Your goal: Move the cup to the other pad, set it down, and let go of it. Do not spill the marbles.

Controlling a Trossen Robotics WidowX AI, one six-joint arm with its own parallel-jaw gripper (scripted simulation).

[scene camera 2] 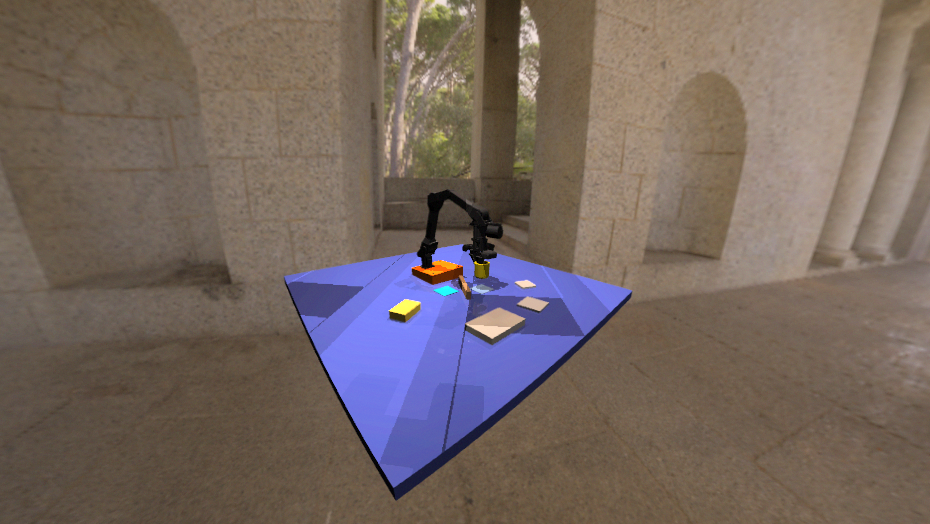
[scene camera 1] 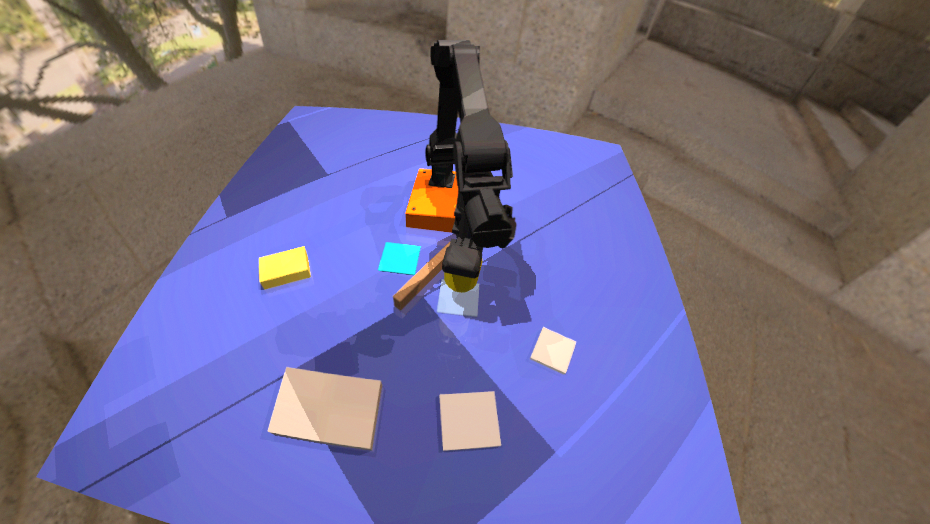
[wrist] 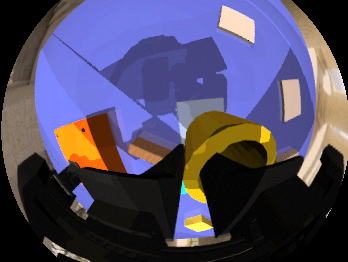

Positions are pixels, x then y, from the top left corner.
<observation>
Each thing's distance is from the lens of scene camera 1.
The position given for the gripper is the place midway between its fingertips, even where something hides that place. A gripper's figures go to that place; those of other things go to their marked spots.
gripper (scene camera 1: 464,260): 0.68 m
yellow block (scene camera 1: 282,268): 0.80 m
tan slab (scene camera 1: 325,408): 0.64 m
pale blue pad (scene camera 1: 450,302): 0.73 m
The marked spots on the tan slab and the pale blue pad are 0.33 m apart.
</observation>
